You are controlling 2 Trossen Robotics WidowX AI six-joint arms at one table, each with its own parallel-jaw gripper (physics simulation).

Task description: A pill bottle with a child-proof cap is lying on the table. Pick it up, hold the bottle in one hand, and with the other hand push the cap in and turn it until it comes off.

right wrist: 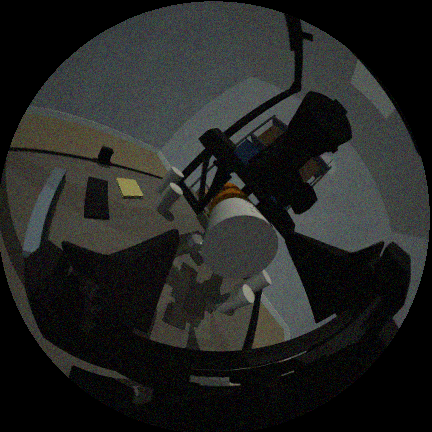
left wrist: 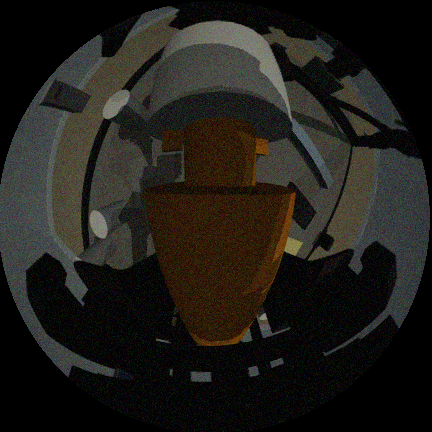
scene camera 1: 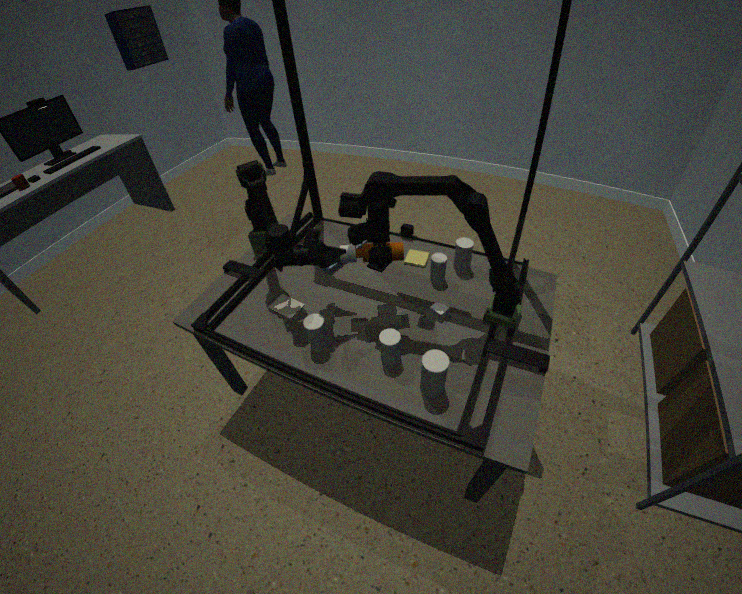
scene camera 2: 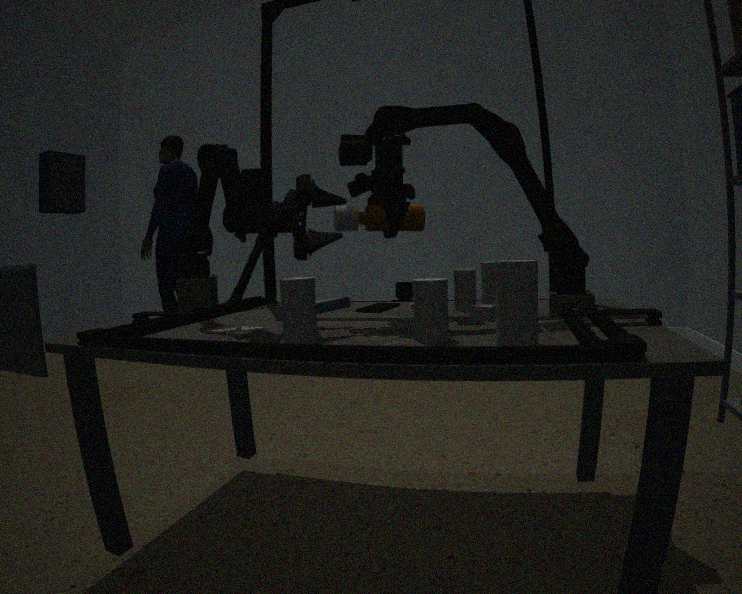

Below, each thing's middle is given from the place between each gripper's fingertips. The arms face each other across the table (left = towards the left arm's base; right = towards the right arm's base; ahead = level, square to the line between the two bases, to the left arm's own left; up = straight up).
Labels:
Right now the black pad [right wrist: 96, 202] is 21 cm behind my left hand, 17 cm below it and 10 cm to the right of it. From my left hand the other things lie so: flat blue-white object [right wrist: 35, 232] 24 cm to the right, 16 cm below, 16 cm behind.
My right gripper is now 20 cm past the flat blue-white object, 20 cm above it and 16 cm to the left of it. From my right hand the other things lie so: black pad 25 cm behind, 21 cm below, 2 cm to the right.

